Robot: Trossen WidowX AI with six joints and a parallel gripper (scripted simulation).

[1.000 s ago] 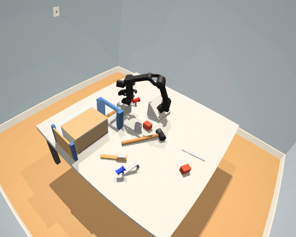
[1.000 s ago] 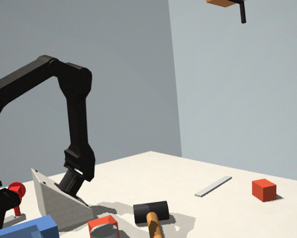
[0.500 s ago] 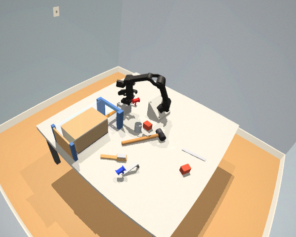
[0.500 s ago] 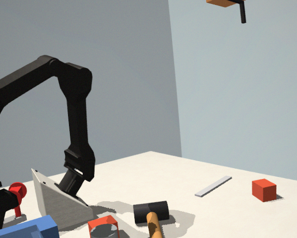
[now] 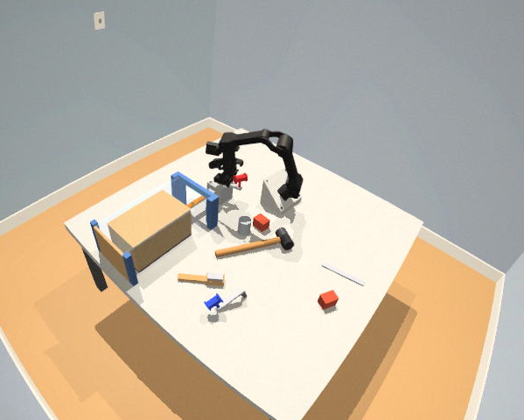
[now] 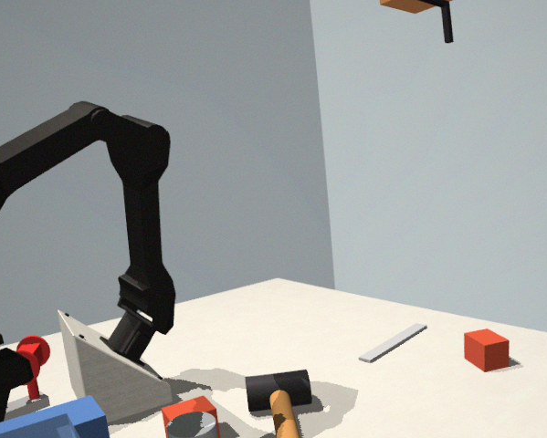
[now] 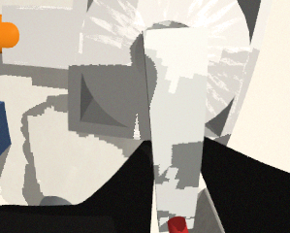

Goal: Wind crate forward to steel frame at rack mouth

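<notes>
My gripper tip is 2 cm below the grey crank bar and 1 cm to the right of it. Also, from my gripper tip: grey winch (6 cm below, 5 cm to the right, 1 cm behind); blue frame (17 cm ahead, 6 cm to the right, 2 cm above); red knob (5 cm to the left, 5 cm above, 1 cm behind).
</notes>
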